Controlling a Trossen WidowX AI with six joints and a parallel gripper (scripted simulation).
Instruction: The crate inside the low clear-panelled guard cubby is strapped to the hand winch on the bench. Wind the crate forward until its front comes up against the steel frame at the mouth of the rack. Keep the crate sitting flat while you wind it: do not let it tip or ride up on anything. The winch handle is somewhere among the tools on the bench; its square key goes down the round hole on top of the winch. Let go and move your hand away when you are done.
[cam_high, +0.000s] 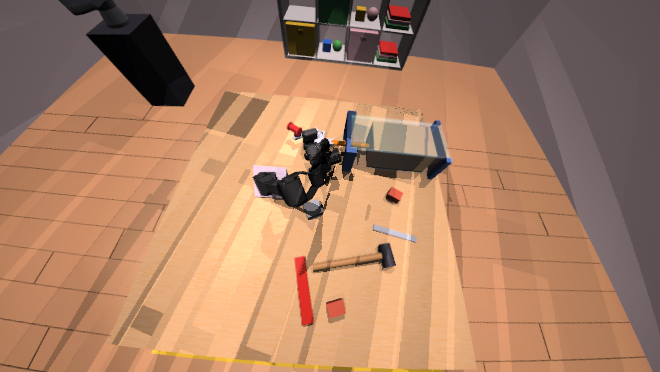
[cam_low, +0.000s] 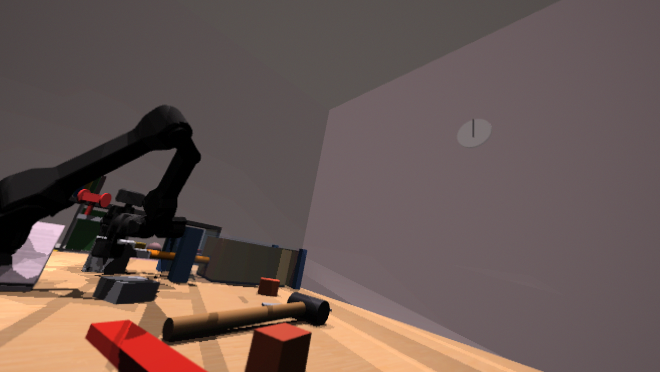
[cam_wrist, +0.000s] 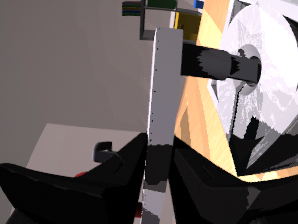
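My gripper tip is now 40 mm past the red grip, 30 mm to the left of it and 40 mm below it. From my gripper tip the other things lie so: blue steel frame (210 mm ahead, 30 mm below); winch (30 mm ahead, 10 mm to the left, 110 mm below); winch handle (10 mm behind, 20 mm to the right, 10 mm above).
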